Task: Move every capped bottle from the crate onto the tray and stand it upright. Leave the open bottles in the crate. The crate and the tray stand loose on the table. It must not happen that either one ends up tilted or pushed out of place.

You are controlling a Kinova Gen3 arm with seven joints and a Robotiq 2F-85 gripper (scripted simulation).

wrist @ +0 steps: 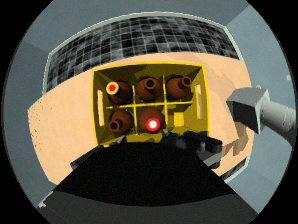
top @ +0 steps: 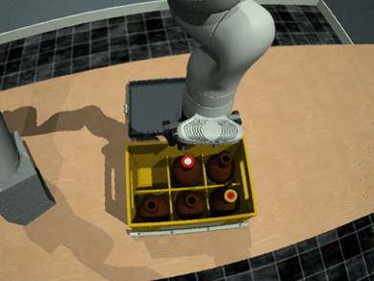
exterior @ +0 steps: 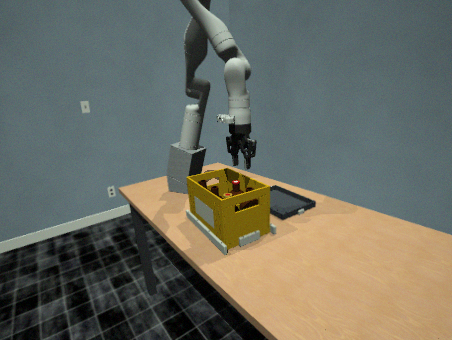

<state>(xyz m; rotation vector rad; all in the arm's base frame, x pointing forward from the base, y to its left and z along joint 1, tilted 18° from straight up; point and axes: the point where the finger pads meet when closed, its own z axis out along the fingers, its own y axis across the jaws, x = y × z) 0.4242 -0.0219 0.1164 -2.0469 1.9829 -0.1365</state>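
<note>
The yellow crate is 2 cm behind my hand, 6 cm to the right of it and 15 cm below it. From my hand the other things lie so: dark tray: 4 cm behind, 22 cm to the left, 22 cm below.
</note>
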